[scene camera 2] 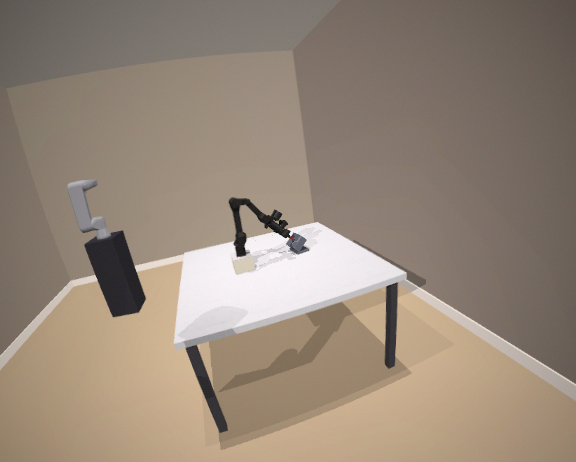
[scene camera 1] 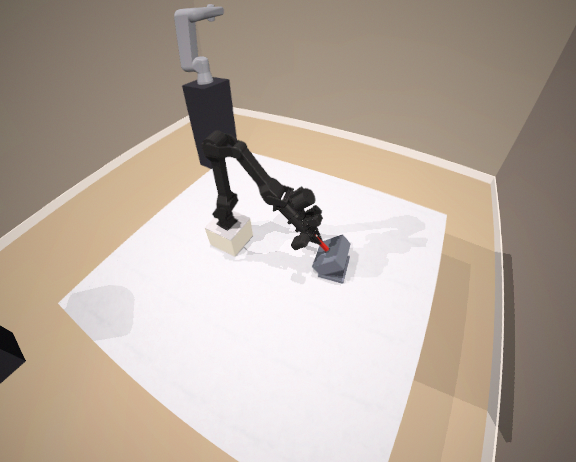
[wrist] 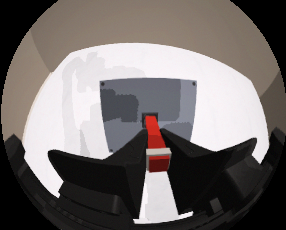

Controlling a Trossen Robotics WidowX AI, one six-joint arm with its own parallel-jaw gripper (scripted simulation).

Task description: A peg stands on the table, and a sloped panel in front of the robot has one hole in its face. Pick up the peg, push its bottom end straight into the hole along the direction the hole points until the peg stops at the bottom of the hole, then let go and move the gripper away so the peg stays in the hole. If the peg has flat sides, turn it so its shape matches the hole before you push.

gripper: holds a red peg (wrist: 158,156)
